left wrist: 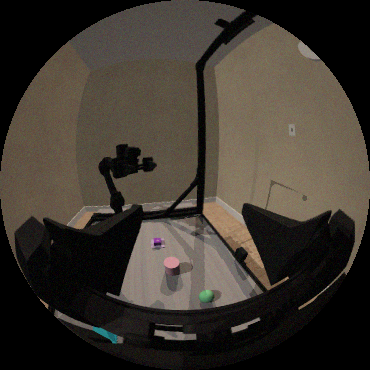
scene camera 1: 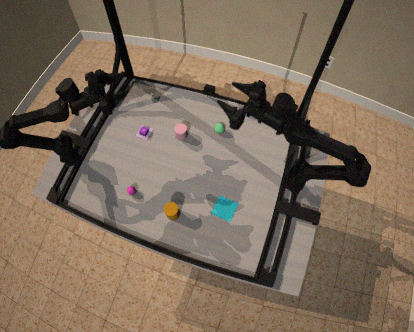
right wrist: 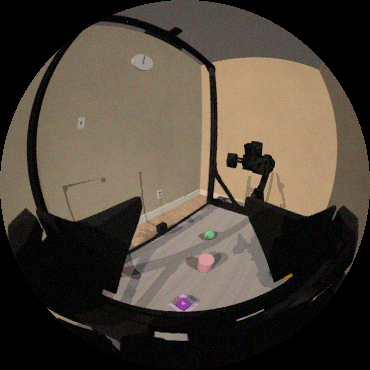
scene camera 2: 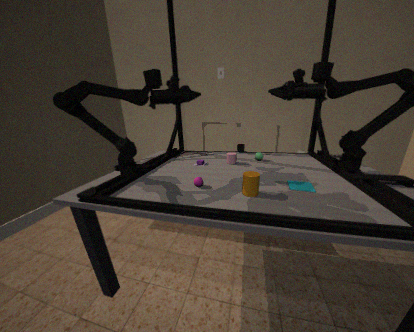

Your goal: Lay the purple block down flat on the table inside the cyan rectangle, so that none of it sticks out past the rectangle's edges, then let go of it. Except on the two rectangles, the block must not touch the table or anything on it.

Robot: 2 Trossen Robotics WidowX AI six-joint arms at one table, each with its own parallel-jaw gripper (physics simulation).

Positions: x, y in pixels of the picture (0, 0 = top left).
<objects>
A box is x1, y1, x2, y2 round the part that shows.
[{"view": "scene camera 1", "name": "my left gripper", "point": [224, 91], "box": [217, 80, 271, 129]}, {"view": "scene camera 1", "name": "my right gripper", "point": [125, 82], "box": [82, 69, 127, 115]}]
</objects>
